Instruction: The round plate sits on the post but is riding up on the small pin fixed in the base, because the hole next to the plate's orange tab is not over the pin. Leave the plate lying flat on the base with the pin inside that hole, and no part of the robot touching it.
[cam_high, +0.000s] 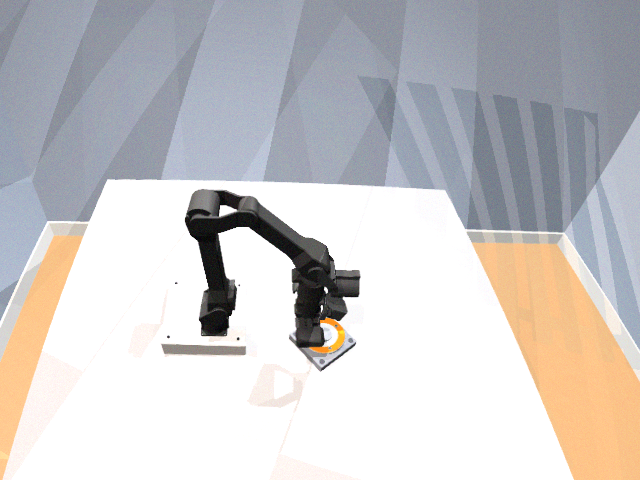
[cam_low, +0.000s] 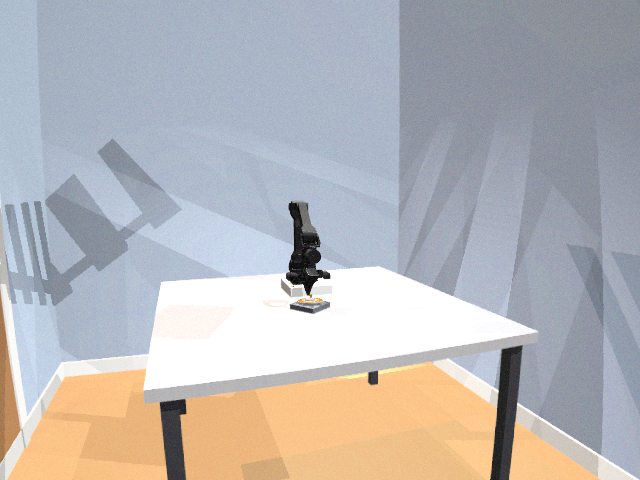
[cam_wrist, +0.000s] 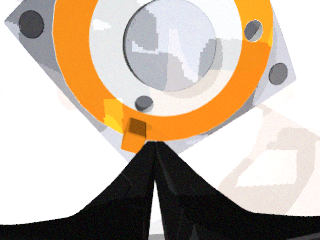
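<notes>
Now: gripper tip 50 mm short of the square grey base, 20 mm above it and 10 mm to the left of it.
</notes>
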